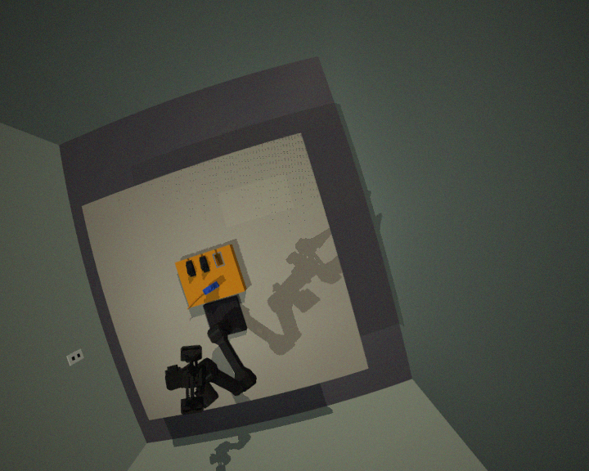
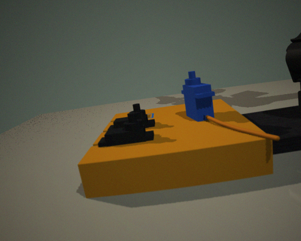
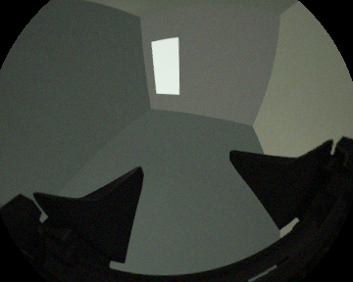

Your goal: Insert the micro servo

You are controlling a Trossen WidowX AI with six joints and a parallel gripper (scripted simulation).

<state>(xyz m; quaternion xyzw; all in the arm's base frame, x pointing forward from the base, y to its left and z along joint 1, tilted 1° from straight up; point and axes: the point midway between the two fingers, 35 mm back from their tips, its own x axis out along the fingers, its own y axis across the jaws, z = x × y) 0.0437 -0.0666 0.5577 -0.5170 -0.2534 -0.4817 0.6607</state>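
My gripper tip is now 580 mm above the orange deck, 160 mm short of it and 110 mm to the right of it.
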